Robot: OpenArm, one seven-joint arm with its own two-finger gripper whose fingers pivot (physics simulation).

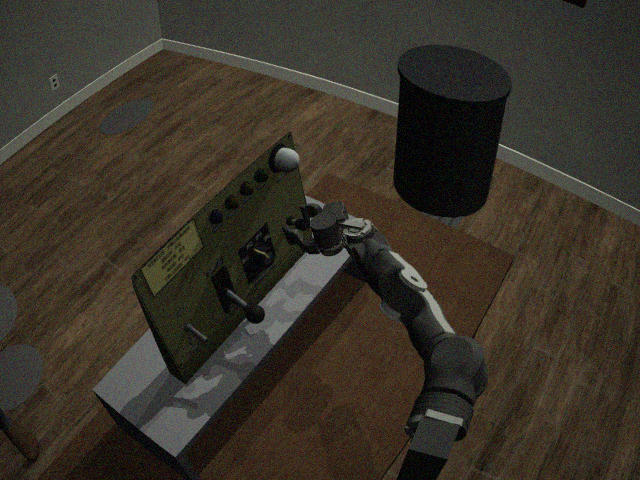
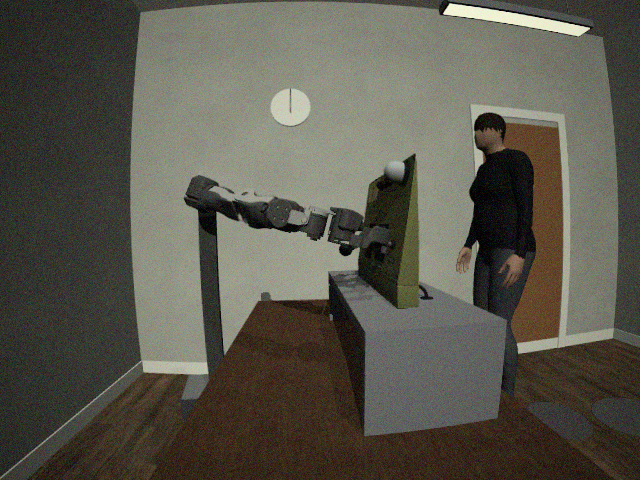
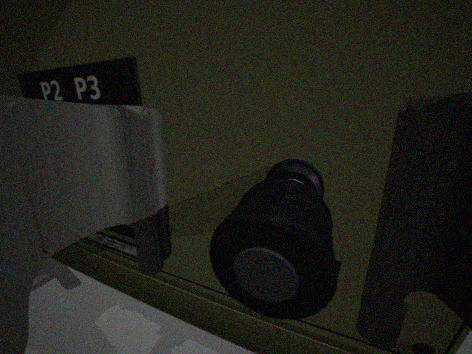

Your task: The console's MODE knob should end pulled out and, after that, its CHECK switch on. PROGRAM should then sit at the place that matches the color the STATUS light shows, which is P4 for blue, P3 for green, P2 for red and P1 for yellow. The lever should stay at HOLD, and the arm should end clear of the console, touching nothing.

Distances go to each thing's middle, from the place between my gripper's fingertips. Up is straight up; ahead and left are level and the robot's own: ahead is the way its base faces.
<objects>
My hand is 1 cm to the left of the mode knob (image 3: pixel 273 253). The rest, counted from my hand: green console (image 1: pixel 180 285) 16 cm to the left, 5 cm ahead, 2 cm above.
</objects>
